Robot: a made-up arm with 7 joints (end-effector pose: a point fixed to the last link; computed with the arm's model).
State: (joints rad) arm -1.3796 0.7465 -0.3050 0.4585 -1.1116 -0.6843 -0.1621
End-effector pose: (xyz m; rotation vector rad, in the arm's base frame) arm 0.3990 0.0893 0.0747 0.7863 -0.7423 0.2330
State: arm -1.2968 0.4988 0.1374 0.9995 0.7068 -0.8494 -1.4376
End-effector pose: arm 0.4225 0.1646 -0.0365 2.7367 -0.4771 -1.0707
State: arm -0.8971 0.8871 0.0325 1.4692 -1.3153 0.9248 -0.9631
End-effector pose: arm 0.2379 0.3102 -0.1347 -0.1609 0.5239 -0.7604
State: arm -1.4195 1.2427 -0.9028 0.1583 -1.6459 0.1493 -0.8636
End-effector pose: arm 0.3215 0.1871 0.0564 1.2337 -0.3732 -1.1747
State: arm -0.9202 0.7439 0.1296 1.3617 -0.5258 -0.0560 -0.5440
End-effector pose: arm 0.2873 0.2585 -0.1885 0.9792 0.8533 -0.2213
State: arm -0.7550 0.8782 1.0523 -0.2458 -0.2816 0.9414 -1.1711
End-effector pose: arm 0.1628 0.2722 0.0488 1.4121 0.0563 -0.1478
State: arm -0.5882 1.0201 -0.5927 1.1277 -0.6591 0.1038 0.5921
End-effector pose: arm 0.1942 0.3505 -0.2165 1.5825 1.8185 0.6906
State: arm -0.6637 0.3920 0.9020 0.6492 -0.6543 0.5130 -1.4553
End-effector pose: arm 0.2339 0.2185 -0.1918 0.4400 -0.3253 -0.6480
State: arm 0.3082 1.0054 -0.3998 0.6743 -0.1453 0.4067 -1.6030
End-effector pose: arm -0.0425 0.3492 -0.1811 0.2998 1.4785 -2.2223
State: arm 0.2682 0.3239 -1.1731 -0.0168 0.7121 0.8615 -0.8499
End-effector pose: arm -0.0780 0.0010 -0.2120 1.8693 0.6217 -2.4112
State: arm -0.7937 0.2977 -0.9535 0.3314 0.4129 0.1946 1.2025
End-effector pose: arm 0.2721 -0.0479 -0.2378 1.7913 0.0160 0.8377
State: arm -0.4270 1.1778 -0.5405 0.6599 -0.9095 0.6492 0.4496
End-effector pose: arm 0.1796 0.3192 -0.1720 1.4067 2.0853 0.1084
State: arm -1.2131 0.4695 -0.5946 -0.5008 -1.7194 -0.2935 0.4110
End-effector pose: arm 0.2043 -0.0535 0.0561 0.2388 -0.3540 -1.0061
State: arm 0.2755 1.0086 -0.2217 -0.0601 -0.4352 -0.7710 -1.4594
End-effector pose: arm 0.0762 0.2685 -0.1999 1.6916 -0.6078 -1.7076
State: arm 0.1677 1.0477 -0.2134 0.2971 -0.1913 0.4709 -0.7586
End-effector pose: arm 0.0446 0.3040 -0.1802 1.5016 1.5553 -1.4087
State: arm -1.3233 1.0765 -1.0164 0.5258 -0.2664 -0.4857 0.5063
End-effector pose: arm 0.3957 0.1985 -0.0380 1.9774 -0.1997 0.6101
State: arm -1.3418 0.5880 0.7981 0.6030 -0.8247 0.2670 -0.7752
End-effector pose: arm 0.3581 0.1966 0.0501 0.5425 -0.6149 -0.1004
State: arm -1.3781 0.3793 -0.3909 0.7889 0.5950 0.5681 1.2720
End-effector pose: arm 0.4381 0.0455 -0.0482 1.5552 0.5982 1.8820
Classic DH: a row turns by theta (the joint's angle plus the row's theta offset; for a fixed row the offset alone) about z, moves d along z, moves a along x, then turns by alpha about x. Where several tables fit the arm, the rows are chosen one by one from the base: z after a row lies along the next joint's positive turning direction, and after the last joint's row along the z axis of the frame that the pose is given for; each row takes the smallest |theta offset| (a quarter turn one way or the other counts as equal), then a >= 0, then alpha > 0; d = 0 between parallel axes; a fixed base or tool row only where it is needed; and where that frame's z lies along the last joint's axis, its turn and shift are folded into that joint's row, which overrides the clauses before.
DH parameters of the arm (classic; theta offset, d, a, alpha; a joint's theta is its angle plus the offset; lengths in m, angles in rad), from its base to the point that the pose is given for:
base (fixed): -0.071 0.045 0.0163 -1.3004
joint 1: -1.3111 0.0729 0.0033 -1.5708
joint 2: 1.2915 0.0041 0.022 1.5708
joint 3: -1.5708 -0.2406 0.0025 1.5708
joint 4: -1.5708 -0.011 0.015 1.5708
joint 5: 0 0.179 -0.0132 -1.5708
joint 6: -1.5708 -0.001 0.0187 1.5708
joint 7: 0.3969 -0.0418 -0.0276 1.2804
tool (fixed): -0.4596 0.0207 0 0

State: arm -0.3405 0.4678 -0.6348 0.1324 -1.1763 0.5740 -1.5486
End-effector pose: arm 0.1566 0.0800 -0.2392 -0.0586 -0.4364 -2.0691
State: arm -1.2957 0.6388 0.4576 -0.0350 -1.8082 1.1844 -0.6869
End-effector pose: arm 0.2727 0.1707 0.1006 0.7260 -1.0259 -1.4782
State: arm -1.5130 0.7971 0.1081 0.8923 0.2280 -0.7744 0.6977
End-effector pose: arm 0.4446 0.1960 0.1089 0.9857 -0.3169 1.4462
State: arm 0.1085 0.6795 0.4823 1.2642 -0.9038 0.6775 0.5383
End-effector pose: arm -0.0387 0.2863 -0.2780 -0.2461 2.6535 0.2741
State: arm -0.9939 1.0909 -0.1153 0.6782 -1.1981 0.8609 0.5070
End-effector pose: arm 0.3234 0.2623 -0.0084 0.7592 1.4054 0.0641
